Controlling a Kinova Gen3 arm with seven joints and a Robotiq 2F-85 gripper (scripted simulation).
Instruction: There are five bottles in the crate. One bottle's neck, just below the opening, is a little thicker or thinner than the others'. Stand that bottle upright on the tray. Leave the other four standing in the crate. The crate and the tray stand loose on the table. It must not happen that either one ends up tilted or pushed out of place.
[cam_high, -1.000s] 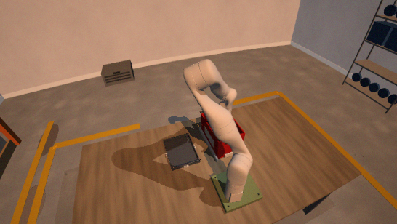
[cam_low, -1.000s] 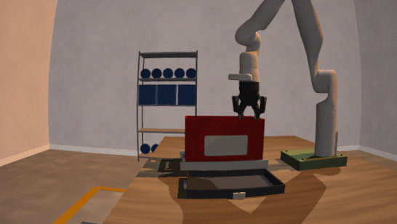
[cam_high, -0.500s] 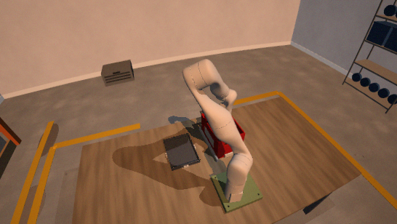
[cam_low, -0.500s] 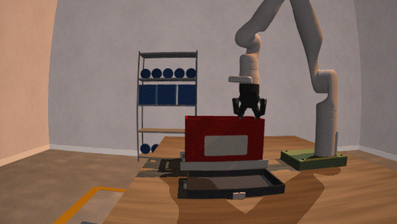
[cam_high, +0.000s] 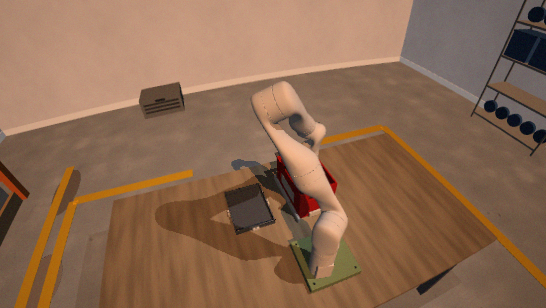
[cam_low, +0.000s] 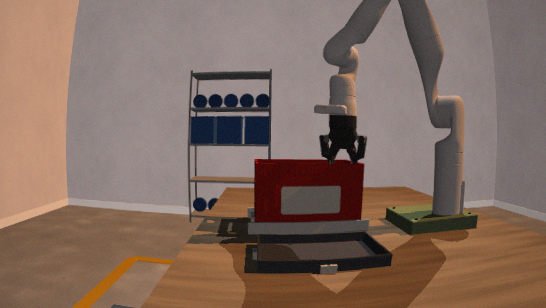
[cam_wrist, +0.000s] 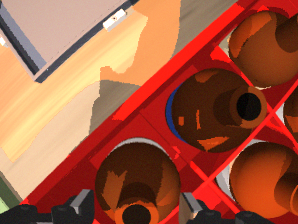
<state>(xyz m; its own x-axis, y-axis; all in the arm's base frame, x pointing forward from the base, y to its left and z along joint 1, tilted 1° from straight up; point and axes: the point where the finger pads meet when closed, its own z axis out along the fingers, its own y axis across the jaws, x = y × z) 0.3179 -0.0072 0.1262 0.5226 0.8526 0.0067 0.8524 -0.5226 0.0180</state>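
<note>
My hand is 100 mm short of the red crate, 70 mm above it and 20 mm to the left of it. Round my hand: dark tray (270 mm to the left, 140 mm below, 40 mm ahead).
</note>
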